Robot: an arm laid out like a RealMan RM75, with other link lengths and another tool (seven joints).
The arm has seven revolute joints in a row. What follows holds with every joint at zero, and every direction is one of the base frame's. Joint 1 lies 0.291 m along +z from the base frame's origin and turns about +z. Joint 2 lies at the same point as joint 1 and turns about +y. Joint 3 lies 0.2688 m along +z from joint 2 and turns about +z. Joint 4 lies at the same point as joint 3 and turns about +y. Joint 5 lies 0.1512 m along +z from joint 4 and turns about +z. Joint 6 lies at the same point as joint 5 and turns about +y. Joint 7 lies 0.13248 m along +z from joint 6 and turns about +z. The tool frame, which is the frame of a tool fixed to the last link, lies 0.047 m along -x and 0.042 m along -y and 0.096 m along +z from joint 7; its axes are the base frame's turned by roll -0.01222, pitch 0 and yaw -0.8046 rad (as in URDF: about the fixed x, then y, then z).
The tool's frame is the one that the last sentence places.
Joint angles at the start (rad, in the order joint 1, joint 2, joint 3, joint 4, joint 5, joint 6, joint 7):
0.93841, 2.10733, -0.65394, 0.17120, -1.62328, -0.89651, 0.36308
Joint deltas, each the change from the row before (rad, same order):
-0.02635, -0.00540, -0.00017, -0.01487, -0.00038, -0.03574, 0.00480
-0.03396, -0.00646, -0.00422, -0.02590, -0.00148, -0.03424, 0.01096
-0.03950, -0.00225, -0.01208, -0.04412, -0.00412, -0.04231, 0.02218
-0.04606, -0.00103, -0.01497, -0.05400, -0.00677, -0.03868, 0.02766
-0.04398, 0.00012, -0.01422, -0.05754, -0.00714, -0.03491, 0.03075
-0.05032, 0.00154, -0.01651, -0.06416, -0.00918, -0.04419, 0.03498
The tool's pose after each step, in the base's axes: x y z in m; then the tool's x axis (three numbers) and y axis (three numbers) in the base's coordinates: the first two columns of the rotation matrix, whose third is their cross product. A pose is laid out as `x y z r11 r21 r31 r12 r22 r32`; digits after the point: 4 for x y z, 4 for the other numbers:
0.1166 0.4179 -0.0851 0.7603 0.6420 0.0989 0.5716 -0.5889 -0.5713
0.1243 0.4168 -0.0764 0.7661 0.6360 0.0931 0.5572 -0.5850 -0.5893
0.1313 0.4144 -0.0672 0.7679 0.6349 0.0851 0.5451 -0.5778 -0.6075
0.1409 0.4112 -0.0580 0.7712 0.6312 0.0827 0.5348 -0.5720 -0.6220
0.1496 0.4080 -0.0491 0.7741 0.6277 0.0819 0.5262 -0.5661 -0.6345
0.1580 0.4020 -0.0403 0.7752 0.6273 0.0749 0.5170 -0.5616 -0.6460

